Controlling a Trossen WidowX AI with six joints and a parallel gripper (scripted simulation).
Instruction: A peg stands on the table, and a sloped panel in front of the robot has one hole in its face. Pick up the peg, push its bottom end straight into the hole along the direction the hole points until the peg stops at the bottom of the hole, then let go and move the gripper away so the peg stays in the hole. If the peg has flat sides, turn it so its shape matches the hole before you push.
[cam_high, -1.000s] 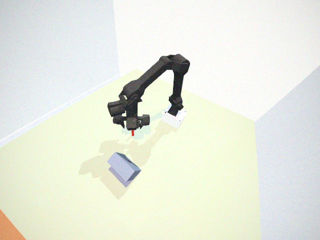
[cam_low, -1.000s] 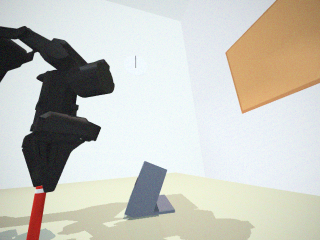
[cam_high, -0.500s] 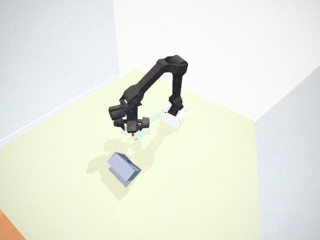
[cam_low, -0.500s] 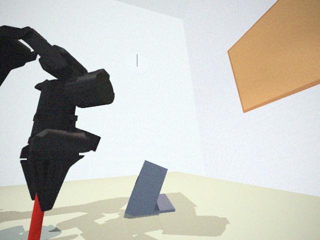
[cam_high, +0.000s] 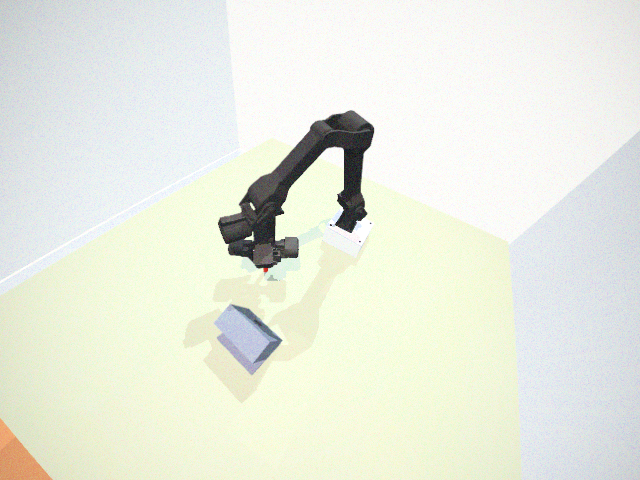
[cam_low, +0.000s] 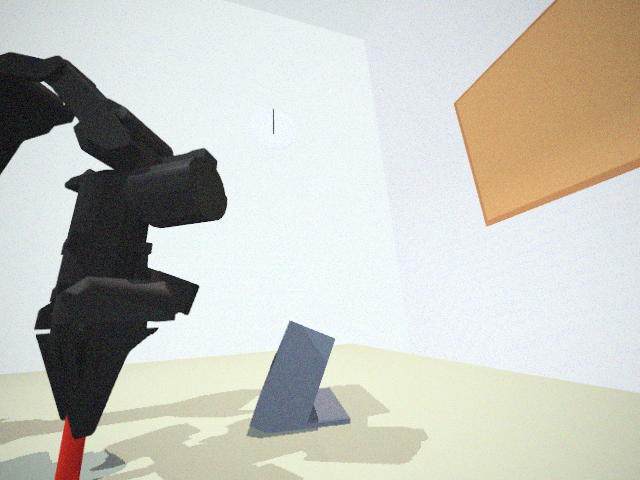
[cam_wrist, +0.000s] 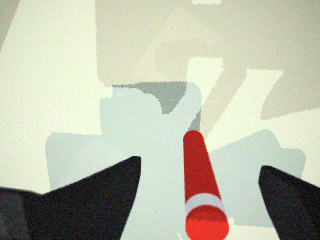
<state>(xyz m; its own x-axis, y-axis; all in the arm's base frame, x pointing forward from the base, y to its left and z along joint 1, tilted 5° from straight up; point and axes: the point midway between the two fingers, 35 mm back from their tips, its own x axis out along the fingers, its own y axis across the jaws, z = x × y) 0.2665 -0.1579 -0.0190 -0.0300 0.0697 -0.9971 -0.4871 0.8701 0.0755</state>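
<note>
Right now my gripper tip is 190 mm short of the grey sloped panel, 90 mm to the right of it and 10 mm below it. Also, from my gripper tip: red round peg (20 mm above); flat base plate (220 mm ahead, 80 mm to the left, 40 mm below).
</note>
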